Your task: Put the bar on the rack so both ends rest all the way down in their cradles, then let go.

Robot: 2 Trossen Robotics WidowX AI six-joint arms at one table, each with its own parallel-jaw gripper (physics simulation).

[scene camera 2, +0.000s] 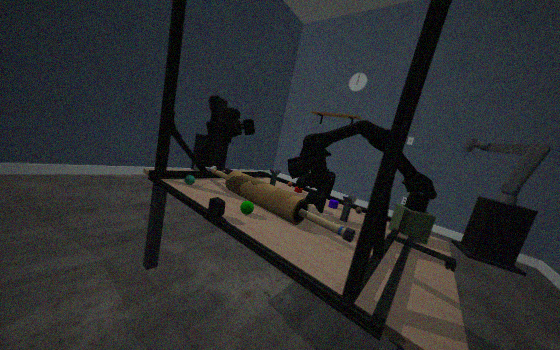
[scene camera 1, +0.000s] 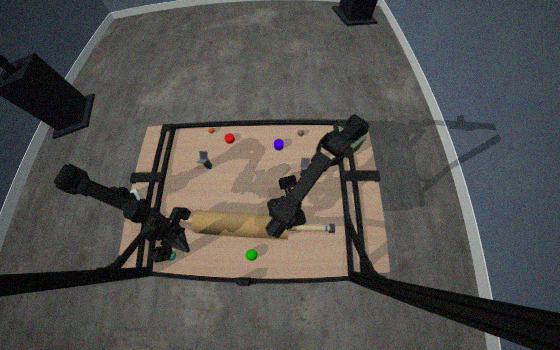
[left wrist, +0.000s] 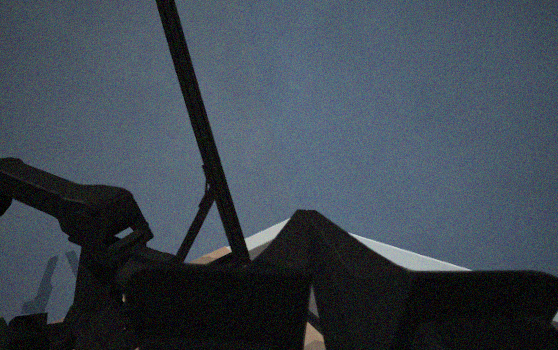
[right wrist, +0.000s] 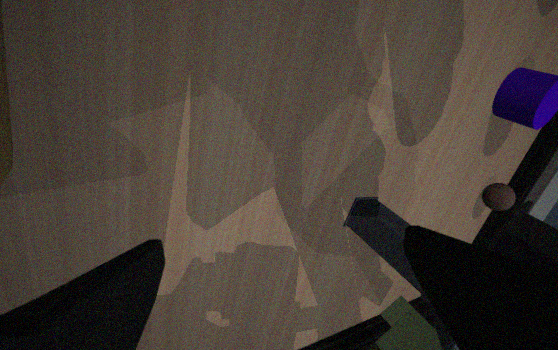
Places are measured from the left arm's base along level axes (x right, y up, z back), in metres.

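Pixels of known places: left gripper, fingertip midpoint: (scene camera 2: 234,125) (scene camera 1: 188,251) (left wrist: 305,219); right gripper, fingertip midpoint: (scene camera 2: 324,205) (right wrist: 286,244); left arm's base, origin of the base link: (scene camera 2: 205,165); right arm's base, origin of the base link: (scene camera 2: 414,209).
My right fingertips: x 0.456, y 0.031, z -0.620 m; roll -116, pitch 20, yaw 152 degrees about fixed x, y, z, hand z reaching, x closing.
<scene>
Ahead of a thing's pixels: the offset from my right fingertips to its middle. "*": to the spot under its first point. Level surfaces: height alone.
The bar (scene camera 1: 235,223) (scene camera 2: 272,199) is a thick tan roller with thin handles. It lies flat on the wooden table @(dy -0.066 m) (scene camera 1: 310,260) (scene camera 2: 310,248). Its right handle @(* dx +0.156, dy -0.005, dz +0.016 m) (scene camera 1: 316,228) has a blue band and a dark cap. The rack is two small grey cradles @(dx -0.383, dy +0.023, dz +0.202 m) (scene camera 1: 203,157) @(dx -0.078, dy +0.023, dz -0.122 m) (scene camera 1: 305,164) farther back, both empty; one also shows in the right wrist view (right wrist: 377,222). My left gripper (scene camera 1: 177,230) (scene camera 2: 214,160) (left wrist: 305,219) is shut on nothing, by the bar's left end. My right gripper (scene camera 1: 277,227) (scene camera 2: 318,196) (right wrist: 286,244) is open over the roller's right end.
A black frame (scene camera 1: 250,122) (scene camera 2: 167,112) rings the table. Small pieces lie about: a red cylinder @(dx -0.433, dy -0.054, dz +0.051 m) (scene camera 1: 228,137), a purple cylinder @(dx -0.248, dy -0.049, dz -0.114 m) (scene camera 1: 278,144) (right wrist: 505,98), a green ball @(dx +0.076, dy -0.043, dz +0.282 m) (scene camera 1: 251,254) (scene camera 2: 247,207), a teal ball @(dx -0.126, dy -0.044, dz +0.569 m) (scene camera 1: 172,255), orange @(dx -0.535, dy -0.051, dz +0.099 m) (scene camera 1: 210,130) and brown @(dx -0.233, dy -0.050, dz -0.241 m) (scene camera 1: 300,132) balls.
</scene>
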